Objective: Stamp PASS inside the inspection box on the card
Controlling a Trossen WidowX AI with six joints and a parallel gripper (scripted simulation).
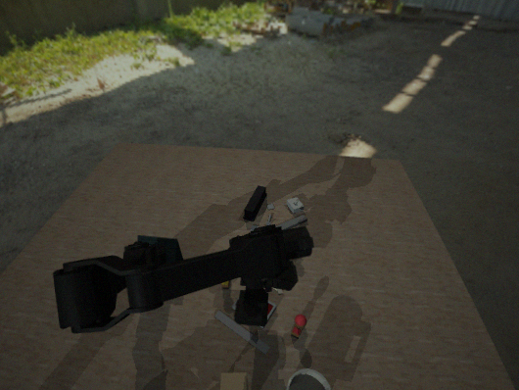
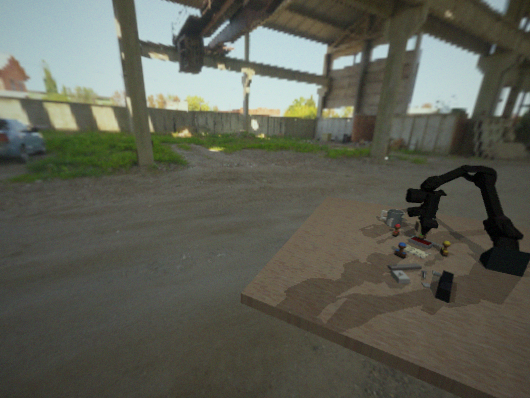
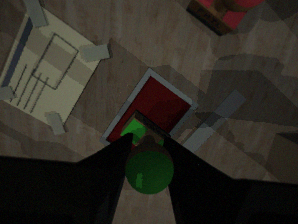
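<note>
The ink pad is 5 cm below my gripper tip. Round my gripper tip: grey ruler 3 cm behind, 6 cm to the right, 5 cm below; yellow stamp 8 cm behind, 7 cm to the left, 3 cm below; green stamp right at my gripper tip.
</note>
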